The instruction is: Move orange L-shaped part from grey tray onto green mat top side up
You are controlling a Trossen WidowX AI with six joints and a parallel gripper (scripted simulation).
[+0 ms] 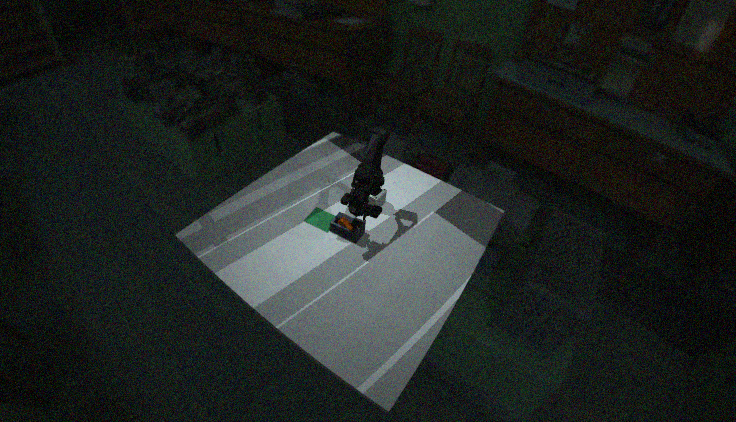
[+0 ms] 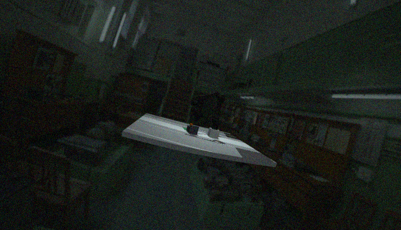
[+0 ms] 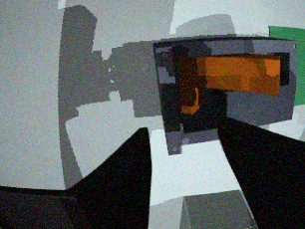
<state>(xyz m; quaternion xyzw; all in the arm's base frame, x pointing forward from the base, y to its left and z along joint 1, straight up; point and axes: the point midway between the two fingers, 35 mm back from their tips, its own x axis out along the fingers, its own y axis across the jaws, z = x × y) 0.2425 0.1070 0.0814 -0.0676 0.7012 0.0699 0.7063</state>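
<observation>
The orange L-shaped part is 40 mm to the right of my gripper tip and 100 mm below it. Also, from my gripper tip: green mat (40 mm ahead, 220 mm to the right, 160 mm below).
</observation>
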